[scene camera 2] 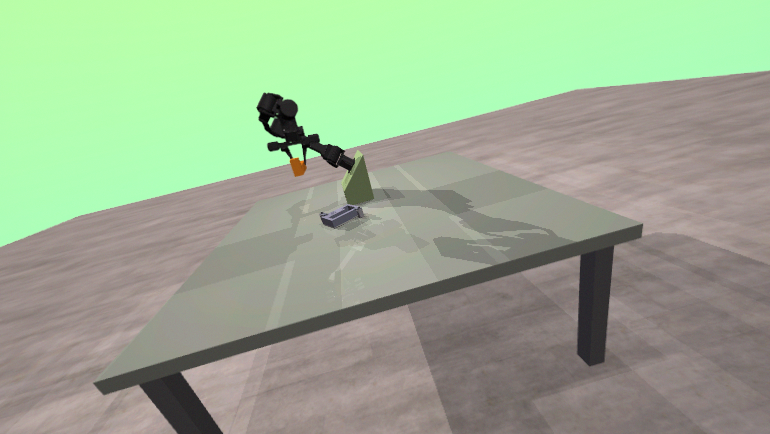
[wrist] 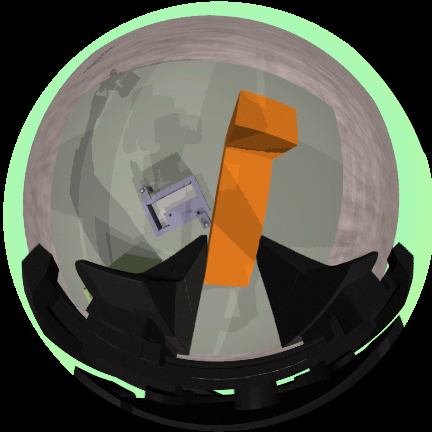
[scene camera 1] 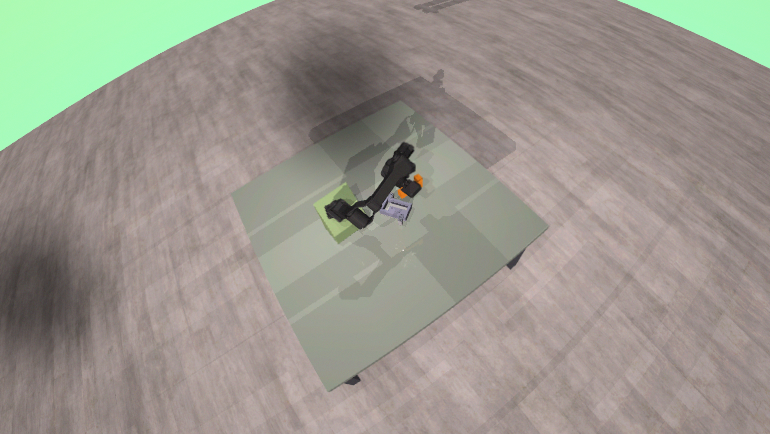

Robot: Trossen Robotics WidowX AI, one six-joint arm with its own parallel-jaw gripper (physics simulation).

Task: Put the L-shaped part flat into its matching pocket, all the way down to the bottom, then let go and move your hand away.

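The orange L-shaped part is held in the air; in scene camera 1 it shows on both sides of the black hand. My gripper is shut on the end of its long leg, and the short leg points away from the fingers in the wrist view. The lavender fixture with the L-shaped pocket lies on the table. The part hangs well above the table, apart from the fixture. In the wrist view the fixture shows to the left of the part, with its right edge close beside the part's outline.
A light green wedge block stands beside the fixture, under the arm's base. Small posts stick up at two sides of the fixture. The grey-green table carries shadows of the arm.
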